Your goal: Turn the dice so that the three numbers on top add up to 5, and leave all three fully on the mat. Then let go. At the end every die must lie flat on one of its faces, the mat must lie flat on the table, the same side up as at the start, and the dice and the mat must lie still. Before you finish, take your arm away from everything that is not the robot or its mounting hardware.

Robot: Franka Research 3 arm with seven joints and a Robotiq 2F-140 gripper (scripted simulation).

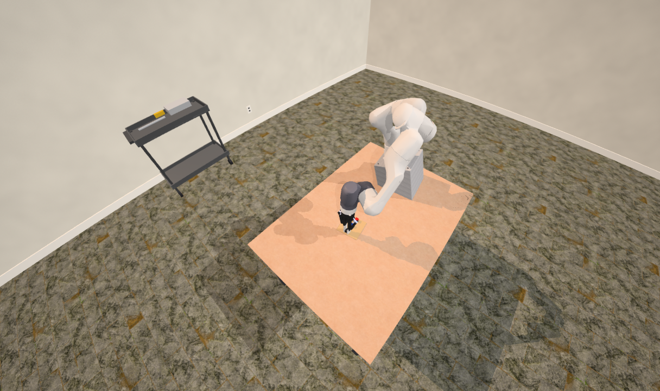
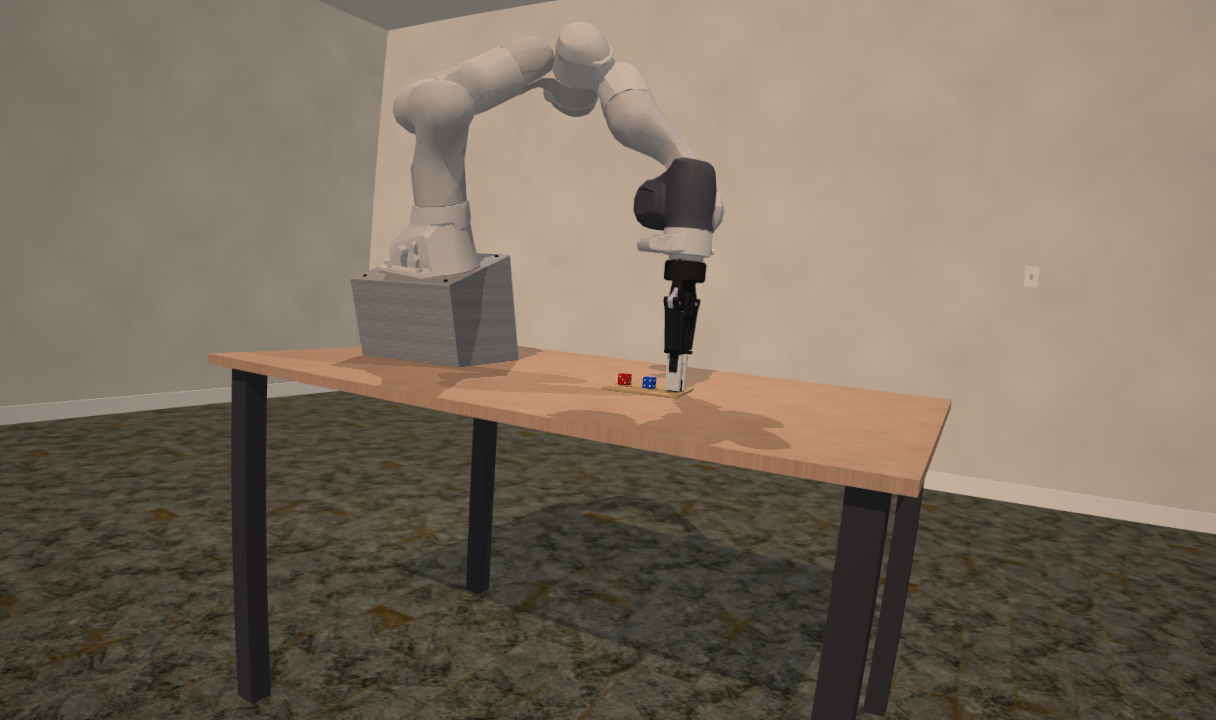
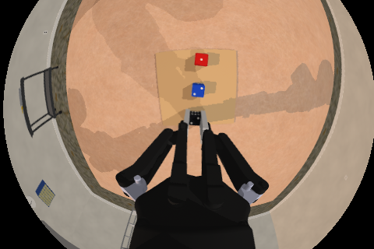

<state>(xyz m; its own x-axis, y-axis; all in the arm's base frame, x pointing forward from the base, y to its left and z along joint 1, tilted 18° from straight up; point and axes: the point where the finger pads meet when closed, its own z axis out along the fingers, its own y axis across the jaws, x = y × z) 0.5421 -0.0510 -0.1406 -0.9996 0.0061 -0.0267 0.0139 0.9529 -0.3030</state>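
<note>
Now: the black die 3 cm below my hand. The rest, counted from my hand: blue die (5 cm behind, 3 cm below); tan mat (5 cm behind, 4 cm below); red die (10 cm behind, 3 cm below).
</note>
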